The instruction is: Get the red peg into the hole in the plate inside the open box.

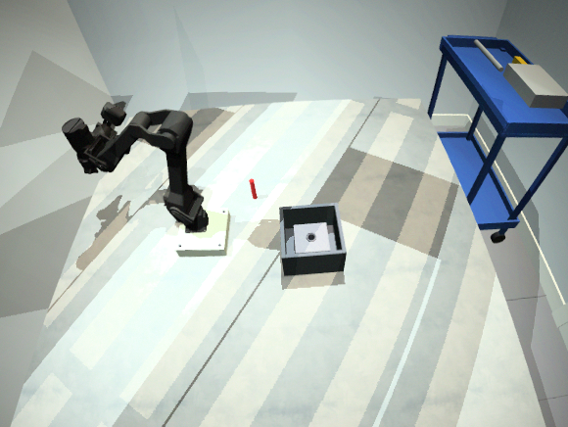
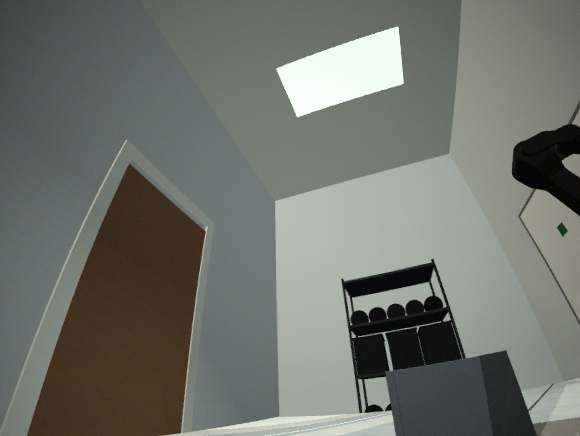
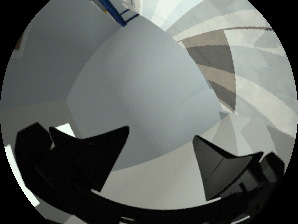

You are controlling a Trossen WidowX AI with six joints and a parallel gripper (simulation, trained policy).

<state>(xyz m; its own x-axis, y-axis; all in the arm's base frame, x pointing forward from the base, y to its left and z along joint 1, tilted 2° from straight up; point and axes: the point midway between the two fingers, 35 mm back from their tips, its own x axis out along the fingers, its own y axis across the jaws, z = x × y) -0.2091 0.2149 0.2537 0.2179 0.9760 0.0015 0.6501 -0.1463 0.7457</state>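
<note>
My gripper tip is 37 cm short of the red peg, 27 cm above it and 13 cm to the left of it. The rest, counted from my gripper tip: dark box (52 cm ahead, 34 cm to the right, 28 cm below); then pale plate (52 cm ahead, 34 cm to the right, 26 cm below).
</note>
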